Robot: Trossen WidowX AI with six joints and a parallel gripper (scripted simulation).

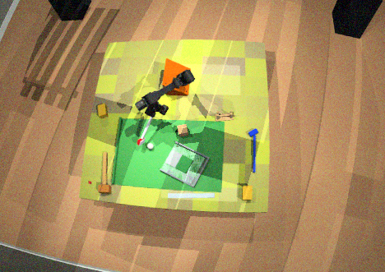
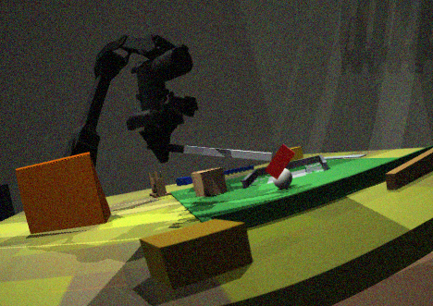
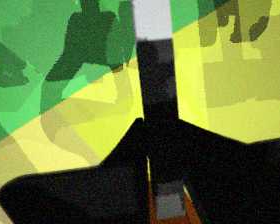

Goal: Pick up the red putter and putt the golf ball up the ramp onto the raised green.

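The brown cube is 9 cm ahead of my gripper tip, 18 cm to the left of it and 7 cm below it. Also, from my gripper tip: green turf: 26 cm ahead, 10 cm to the left, 11 cm below; white golf ball: 23 cm ahead, 1 cm to the right, 8 cm below; red putter: 11 cm ahead, 3 cm to the right, 1 cm below.
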